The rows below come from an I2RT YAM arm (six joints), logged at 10 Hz.
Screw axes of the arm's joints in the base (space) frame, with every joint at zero. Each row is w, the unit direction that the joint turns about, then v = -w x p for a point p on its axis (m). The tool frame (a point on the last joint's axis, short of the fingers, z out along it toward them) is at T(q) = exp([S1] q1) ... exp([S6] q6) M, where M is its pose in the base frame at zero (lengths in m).
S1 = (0, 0, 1, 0, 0, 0)
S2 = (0, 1, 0, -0.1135, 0, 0.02)
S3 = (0, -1, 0, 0.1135, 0, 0.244)
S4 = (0, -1, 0, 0.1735, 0, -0.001)
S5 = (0, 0, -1, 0, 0.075, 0)
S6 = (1, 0, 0, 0, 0.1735, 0)
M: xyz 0.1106 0 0.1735 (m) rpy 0 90 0 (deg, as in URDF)
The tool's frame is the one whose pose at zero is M.
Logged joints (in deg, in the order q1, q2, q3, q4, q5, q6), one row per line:
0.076, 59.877, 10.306, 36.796, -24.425, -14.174
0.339, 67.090, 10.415, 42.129, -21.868, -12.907
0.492, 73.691, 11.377, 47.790, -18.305, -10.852
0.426, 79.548, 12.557, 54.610, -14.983, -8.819
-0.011, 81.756, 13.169, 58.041, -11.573, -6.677
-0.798, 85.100, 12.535, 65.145, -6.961, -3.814
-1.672, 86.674, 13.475, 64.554, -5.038, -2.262
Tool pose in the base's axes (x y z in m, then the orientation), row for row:
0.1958, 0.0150, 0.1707, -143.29, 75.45, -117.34
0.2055, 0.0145, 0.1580, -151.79, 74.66, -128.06
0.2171, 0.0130, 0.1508, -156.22, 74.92, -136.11
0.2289, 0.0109, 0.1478, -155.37, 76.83, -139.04
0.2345, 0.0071, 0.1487, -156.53, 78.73, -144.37
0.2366, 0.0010, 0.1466, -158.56, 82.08, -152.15
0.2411, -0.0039, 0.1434, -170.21, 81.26, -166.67
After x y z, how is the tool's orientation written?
As angles about the fixed x, y, z axes (roll, pitch, yaw), in degrees.
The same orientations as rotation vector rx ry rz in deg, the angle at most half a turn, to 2 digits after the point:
-29.68, 97.46, 11.73
-27.06, 100.13, 11.01
-22.99, 101.37, 9.34
-18.87, 100.29, 7.34
-14.22, 99.37, 5.27
-7.75, 97.07, 2.47
-4.24, 98.52, 1.43

